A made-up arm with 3 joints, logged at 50 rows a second.
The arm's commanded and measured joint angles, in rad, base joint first. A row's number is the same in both.
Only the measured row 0 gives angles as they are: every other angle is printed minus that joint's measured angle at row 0.
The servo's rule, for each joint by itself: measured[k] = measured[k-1] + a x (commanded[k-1-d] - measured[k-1]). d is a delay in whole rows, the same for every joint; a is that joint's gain. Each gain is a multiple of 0.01, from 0.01 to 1. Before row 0 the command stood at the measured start. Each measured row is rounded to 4 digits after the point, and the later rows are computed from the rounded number. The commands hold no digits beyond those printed.
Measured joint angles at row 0:
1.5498 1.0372 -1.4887
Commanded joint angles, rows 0 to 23:
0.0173 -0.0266 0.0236
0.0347 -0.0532 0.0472
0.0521 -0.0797 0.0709
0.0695 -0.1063 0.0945
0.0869 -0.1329 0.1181
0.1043 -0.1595 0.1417
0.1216 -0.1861 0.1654
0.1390 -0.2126 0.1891
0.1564 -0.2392 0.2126
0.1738 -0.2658 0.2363
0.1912 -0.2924 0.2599
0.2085 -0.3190 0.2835
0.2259 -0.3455 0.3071
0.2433 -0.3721 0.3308
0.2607 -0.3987 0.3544
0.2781 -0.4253 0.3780
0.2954 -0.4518 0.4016
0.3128 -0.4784 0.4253
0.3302 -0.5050 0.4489
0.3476 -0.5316 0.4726
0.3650 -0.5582 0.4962
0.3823 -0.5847 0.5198
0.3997 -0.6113 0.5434
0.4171 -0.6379 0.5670
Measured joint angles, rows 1 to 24:
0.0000 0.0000 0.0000
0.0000 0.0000 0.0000
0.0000 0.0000 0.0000
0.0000 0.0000 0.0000
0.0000 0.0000 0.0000
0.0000 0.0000 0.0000
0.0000 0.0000 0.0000
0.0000 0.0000 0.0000
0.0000 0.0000 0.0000
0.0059 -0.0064 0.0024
0.0157 -0.0176 0.0069
0.0281 -0.0325 0.0133
0.0422 -0.0502 0.0214
0.0574 -0.0700 0.0311
0.0733 -0.0915 0.0422
0.0897 -0.1142 0.0545
0.1065 -0.1378 0.0680
0.1235 -0.1621 0.0825
0.1406 -0.1870 0.0979
0.1578 -0.2123 0.1141
0.1750 -0.2379 0.1310
0.1923 -0.2637 0.1486
0.2096 -0.2897 0.1668
0.2270 -0.3159 0.1856
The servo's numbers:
d 9
a 0.34 0.24 0.10

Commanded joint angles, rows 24 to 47:
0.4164 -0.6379 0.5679
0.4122 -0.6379 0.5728
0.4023 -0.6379 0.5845
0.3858 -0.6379 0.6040
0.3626 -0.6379 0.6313
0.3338 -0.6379 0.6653
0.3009 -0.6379 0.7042
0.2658 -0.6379 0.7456
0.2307 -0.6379 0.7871
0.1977 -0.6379 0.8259
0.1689 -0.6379 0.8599
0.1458 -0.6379 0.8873
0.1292 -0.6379 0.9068
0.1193 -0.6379 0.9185
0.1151 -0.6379 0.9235
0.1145 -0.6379 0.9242
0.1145 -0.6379 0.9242
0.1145 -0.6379 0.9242
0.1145 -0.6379 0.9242
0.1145 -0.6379 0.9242
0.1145 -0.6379 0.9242
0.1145 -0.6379 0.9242
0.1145 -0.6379 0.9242
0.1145 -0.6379 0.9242
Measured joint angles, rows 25 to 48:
0.2444 -0.3422 0.2048
0.2617 -0.3685 0.2245
0.2791 -0.3949 0.2446
0.2965 -0.4213 0.2650
0.3139 -0.4478 0.2858
0.3313 -0.4743 0.3068
0.3486 -0.5008 0.3281
0.3660 -0.5273 0.3496
0.3834 -0.5538 0.3713
0.3946 -0.5740 0.3910
0.4006 -0.5893 0.4092
0.4012 -0.6010 0.4267
0.3960 -0.6099 0.4444
0.3846 -0.6166 0.4631
0.3673 -0.6217 0.4833
0.3447 -0.6256 0.5054
0.3179 -0.6286 0.5294
0.2883 -0.6308 0.5552
0.2575 -0.6325 0.5823
0.2274 -0.6338 0.6101
0.1997 -0.6348 0.6378
0.1757 -0.6355 0.6647
0.1565 -0.6361 0.6901
0.1424 -0.6365 0.7134

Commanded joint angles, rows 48 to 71:
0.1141 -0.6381 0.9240
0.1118 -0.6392 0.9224
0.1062 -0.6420 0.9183
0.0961 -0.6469 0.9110
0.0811 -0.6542 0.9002
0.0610 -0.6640 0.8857
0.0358 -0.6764 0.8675
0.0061 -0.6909 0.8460
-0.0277 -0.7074 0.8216
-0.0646 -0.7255 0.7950
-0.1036 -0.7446 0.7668
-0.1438 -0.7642 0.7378
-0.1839 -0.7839 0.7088
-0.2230 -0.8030 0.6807
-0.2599 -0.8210 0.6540
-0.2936 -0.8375 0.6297
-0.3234 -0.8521 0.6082
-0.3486 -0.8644 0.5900
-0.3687 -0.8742 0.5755
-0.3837 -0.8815 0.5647
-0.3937 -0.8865 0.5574
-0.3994 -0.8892 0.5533
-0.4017 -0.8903 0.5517
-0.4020 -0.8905 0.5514
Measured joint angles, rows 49 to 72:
0.1329 -0.6368 0.7345
0.1266 -0.6371 0.7535
0.1225 -0.6373 0.7706
0.1198 -0.6374 0.7860
0.1180 -0.6375 0.7998
0.1168 -0.6376 0.8122
0.1160 -0.6377 0.8234
0.1155 -0.6377 0.8335
0.1152 -0.6377 0.8426
0.1148 -0.6378 0.8507
0.1138 -0.6381 0.8579
0.1112 -0.6390 0.8639
0.1061 -0.6409 0.8686
0.0976 -0.6441 0.8718
0.0852 -0.6489 0.8732
0.0684 -0.6555 0.8726
0.0472 -0.6640 0.8699
0.0217 -0.6744 0.8651
-0.0076 -0.6867 0.8581
-0.0402 -0.7006 0.8490
-0.0754 -0.7159 0.8379
-0.1123 -0.7322 0.8250
-0.1499 -0.7492 0.8106
-0.1873 -0.7664 0.7949

